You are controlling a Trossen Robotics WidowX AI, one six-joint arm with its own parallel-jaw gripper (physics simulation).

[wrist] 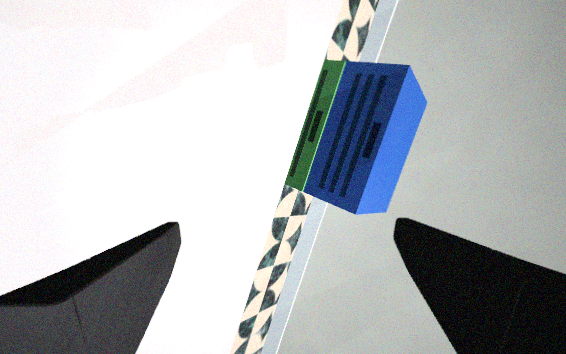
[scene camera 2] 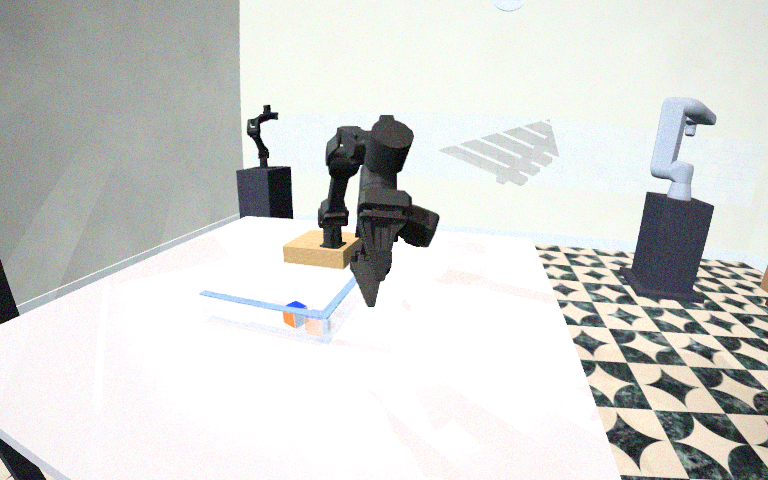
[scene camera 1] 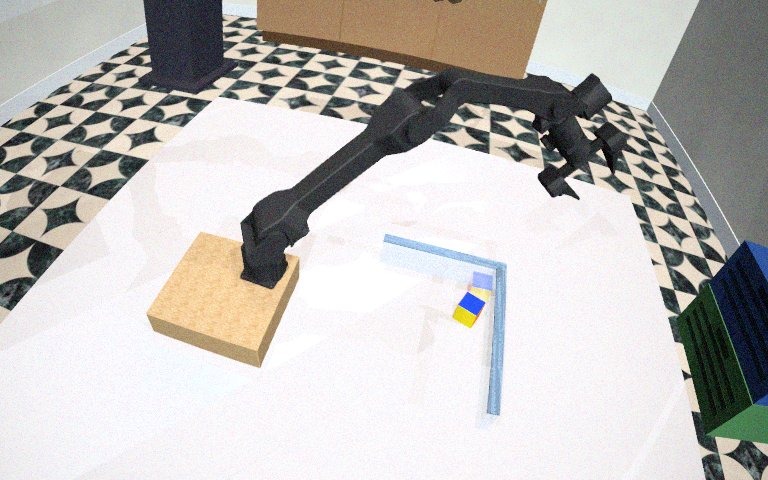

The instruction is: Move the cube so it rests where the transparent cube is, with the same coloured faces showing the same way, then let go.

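Pixels of known places: gripper, between the fingertips: (wrist: 289, 229) (scene camera 2: 374, 295) (scene camera 1: 595, 185); arm's base, origin of its link: (scene camera 2: 332, 245) (scene camera 1: 264, 270).
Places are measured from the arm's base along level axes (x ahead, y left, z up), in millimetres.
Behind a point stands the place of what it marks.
Note:
The solid cube (scene camera 1: 469, 310) (scene camera 2: 293, 314) rests on the table inside the corner of the low blue-rimmed walls, with blue on top; a yellow face shows in scene camera 1 and an orange face in scene camera 2. The transparent cube (scene camera 1: 481, 281) (scene camera 2: 314, 326) sits right beside it, closer into the corner, with a pale blue top, a pale yellow side and a pale orange side. It is turned a little relative to the solid cube. My gripper (scene camera 1: 595, 185) {x 545, y 345, z 144 mm} (scene camera 2: 370, 304) {x 545, y 345, z 144 mm} (wrist: 289, 229) {x 545, y 345, z 144 mm} is open and empty, high above the table, outside the walls and well away from both cubes. Neither cube shows in the wrist view.
Two clear walls with blue rims (scene camera 1: 498, 350) {x 413, y -10, z 3 mm} (scene camera 2: 249, 302) {x 414, y 13, z 3 mm} meet in a corner close to both cubes. The arm's wooden base block (scene camera 1: 220, 294) {x -45, y -77, z -2 mm} (scene camera 2: 314, 255) {x 50, y -37, z -22 mm} stands on the table (scene camera 1: 351, 407) {x 218, y -155, z -57 mm} (scene camera 2: 226, 407) {x 635, y 129, z -57 mm}. A green and blue cabinet (scene camera 1: 747, 316) (wrist: 360, 135) stands past the table edge.

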